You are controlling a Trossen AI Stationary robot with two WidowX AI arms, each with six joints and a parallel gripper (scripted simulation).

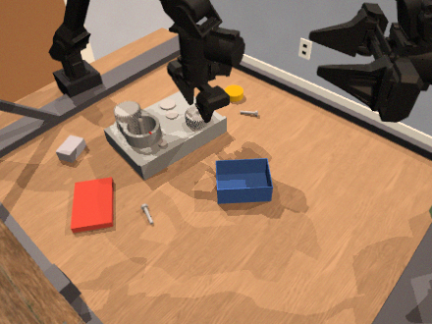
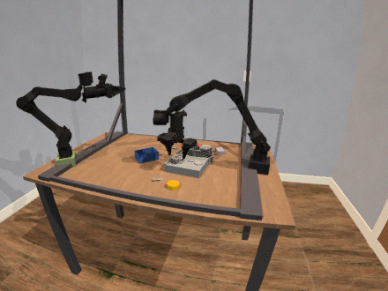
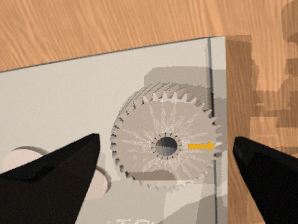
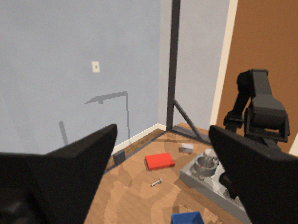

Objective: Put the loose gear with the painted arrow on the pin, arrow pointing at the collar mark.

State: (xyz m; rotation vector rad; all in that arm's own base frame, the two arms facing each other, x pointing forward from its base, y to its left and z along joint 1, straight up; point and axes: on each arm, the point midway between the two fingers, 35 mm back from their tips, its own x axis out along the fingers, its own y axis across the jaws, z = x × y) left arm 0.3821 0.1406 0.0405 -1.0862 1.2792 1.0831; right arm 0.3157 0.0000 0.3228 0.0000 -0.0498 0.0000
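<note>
Now: left hand 4 cm above the gear with painted arrow. The rest, counted from my left hand: yellow disc 17 cm ahead, 9 cm below; red flat block 30 cm behind, 9 cm below, 8 cm to the left; blue bin 17 cm to the right, 11 cm behind, 8 cm below.
</note>
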